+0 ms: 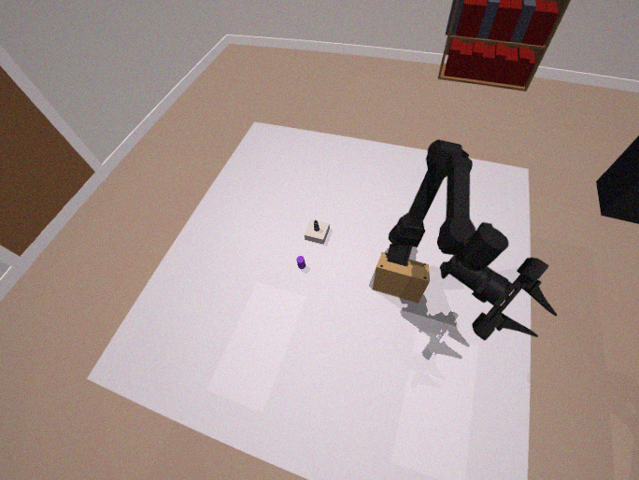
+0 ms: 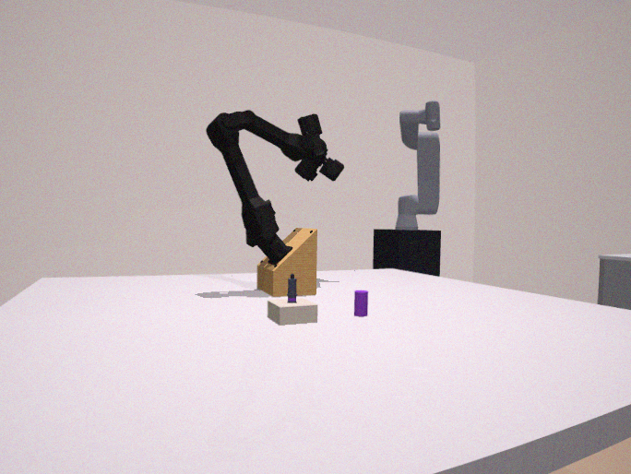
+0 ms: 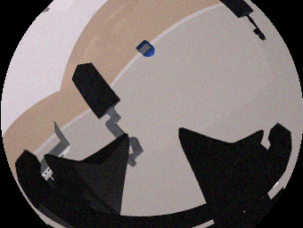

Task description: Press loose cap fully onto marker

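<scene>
The purple cap lies 62 cm ahead of my gripper tip, 15 cm to the right of it and 36 cm below it. Also, from my gripper tip: grey holder block (62 cm ahead, 30 cm to the right, 37 cm below).
</scene>
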